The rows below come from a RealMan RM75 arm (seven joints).
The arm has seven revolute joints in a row. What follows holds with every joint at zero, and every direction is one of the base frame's. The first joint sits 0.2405 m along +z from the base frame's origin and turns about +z. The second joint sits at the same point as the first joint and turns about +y. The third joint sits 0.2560 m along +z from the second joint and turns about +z. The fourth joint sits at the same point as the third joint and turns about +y. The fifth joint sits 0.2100 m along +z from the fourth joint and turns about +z. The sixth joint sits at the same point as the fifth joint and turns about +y. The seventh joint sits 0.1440 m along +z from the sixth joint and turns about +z. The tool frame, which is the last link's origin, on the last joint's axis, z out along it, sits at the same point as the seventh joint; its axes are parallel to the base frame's.
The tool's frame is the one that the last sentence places.
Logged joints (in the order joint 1, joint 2, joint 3, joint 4, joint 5, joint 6, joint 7), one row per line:
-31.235 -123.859 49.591 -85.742 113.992 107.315 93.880
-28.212 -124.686 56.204 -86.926 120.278 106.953 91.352
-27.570 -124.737 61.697 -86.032 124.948 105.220 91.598
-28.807 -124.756 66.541 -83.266 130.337 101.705 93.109
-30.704 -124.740 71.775 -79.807 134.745 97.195 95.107
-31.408 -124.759 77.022 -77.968 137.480 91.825 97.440
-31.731 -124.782 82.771 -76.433 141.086 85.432 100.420
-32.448 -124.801 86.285 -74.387 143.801 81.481 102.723
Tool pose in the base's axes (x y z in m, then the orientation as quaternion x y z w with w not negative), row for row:
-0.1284 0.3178 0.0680 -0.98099 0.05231 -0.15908 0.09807
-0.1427 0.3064 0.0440 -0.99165 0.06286 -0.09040 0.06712
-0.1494 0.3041 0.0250 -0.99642 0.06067 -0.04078 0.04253
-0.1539 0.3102 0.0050 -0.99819 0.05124 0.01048 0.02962
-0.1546 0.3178 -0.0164 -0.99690 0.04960 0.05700 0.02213
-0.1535 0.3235 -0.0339 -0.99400 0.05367 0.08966 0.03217
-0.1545 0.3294 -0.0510 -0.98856 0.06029 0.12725 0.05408
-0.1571 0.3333 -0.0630 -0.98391 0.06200 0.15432 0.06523
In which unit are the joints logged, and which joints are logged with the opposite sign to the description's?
The joints are logged in degrees. Opposite sign: joint 4, joint 7.
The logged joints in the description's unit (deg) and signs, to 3 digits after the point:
-31.235 -123.859 49.591 85.742 113.992 107.315 -93.880
-28.212 -124.686 56.204 86.926 120.278 106.953 -91.352
-27.570 -124.737 61.697 86.032 124.948 105.220 -91.598
-28.807 -124.756 66.541 83.266 130.337 101.705 -93.109
-30.704 -124.740 71.775 79.807 134.745 97.195 -95.107
-31.408 -124.759 77.022 77.968 137.480 91.825 -97.440
-31.731 -124.782 82.771 76.433 141.086 85.432 -100.420
-32.448 -124.801 86.285 74.387 143.801 81.481 -102.723

